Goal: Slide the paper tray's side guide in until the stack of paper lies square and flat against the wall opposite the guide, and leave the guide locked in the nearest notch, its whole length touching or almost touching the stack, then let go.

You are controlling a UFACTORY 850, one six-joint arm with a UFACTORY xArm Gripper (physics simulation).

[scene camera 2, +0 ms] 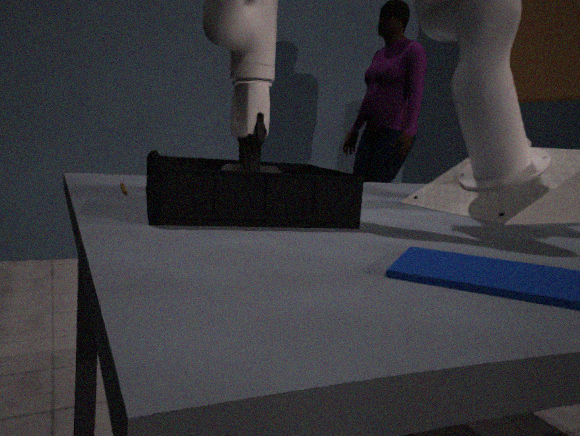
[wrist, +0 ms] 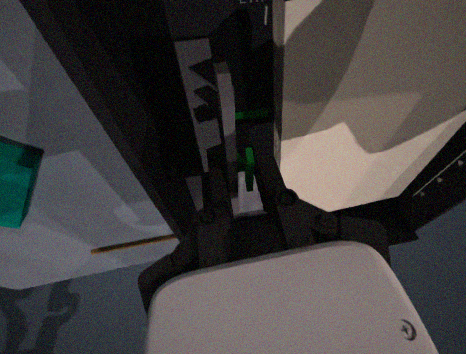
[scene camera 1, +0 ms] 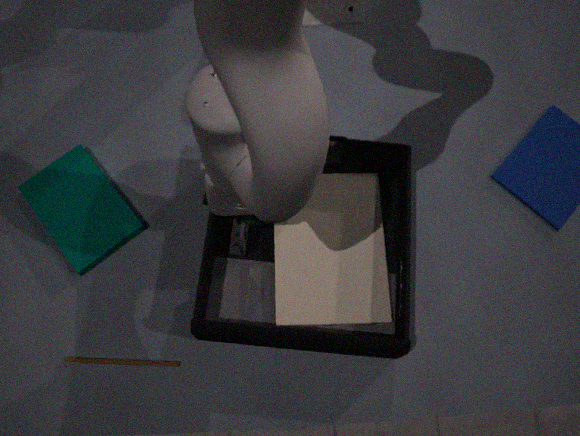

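The black paper tray (scene camera 1: 300,341) (scene camera 2: 255,200) stands on the table. The cream paper stack (scene camera 1: 325,285) (wrist: 350,170) lies in it, slightly askew, with a gap to the right wall that is wider at the back in scene camera 1. The side guide, a thin grey upright plate (wrist: 227,105) with a green tab (wrist: 250,170), stands to the left of the stack, with a gap between them. My gripper (scene camera 2: 250,167) (wrist: 236,159) points down into the tray; its fingers stand partly apart on either side of the guide and tab, gripping nothing. The arm hides the guide's rear in scene camera 1.
A green slab (scene camera 1: 82,210) (wrist: 17,185) lies left of the tray, and a blue slab (scene camera 1: 542,167) (scene camera 2: 480,275) lies to its right. A thin orange-brown stick (scene camera 1: 122,361) (scene camera 2: 124,189) (wrist: 132,244) lies near the tray's front left. A person (scene camera 2: 395,90) stands behind the table.
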